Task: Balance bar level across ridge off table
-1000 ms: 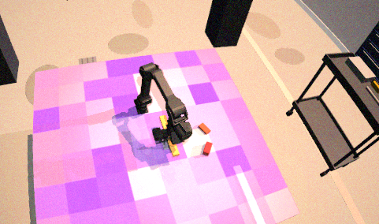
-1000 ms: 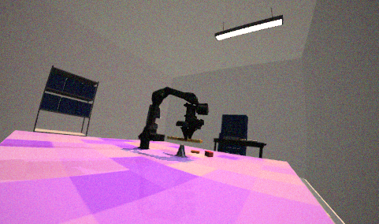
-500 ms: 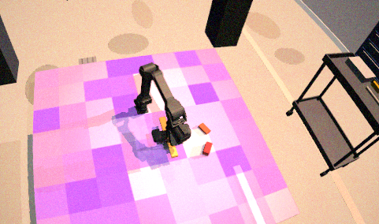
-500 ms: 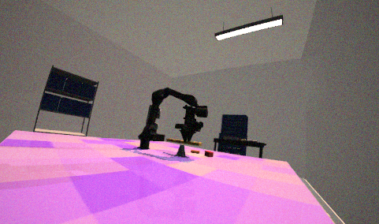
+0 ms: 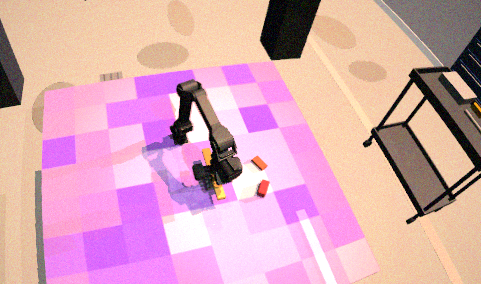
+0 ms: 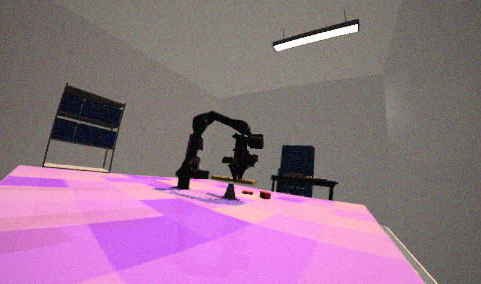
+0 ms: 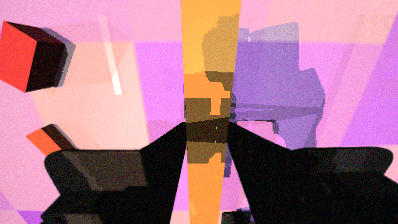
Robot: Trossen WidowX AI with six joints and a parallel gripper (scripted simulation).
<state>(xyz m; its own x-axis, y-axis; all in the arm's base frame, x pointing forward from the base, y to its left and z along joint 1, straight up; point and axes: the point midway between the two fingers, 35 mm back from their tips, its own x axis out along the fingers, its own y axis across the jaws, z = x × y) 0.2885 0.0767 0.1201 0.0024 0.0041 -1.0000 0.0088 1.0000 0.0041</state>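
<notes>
My gripper tip is 3 cm past the long bar. Also, from my gripper tip: red block 6 cm ahead, 20 cm to the left, 7 cm below; orange block 7 cm behind, 24 cm to the left, 8 cm below.
</notes>
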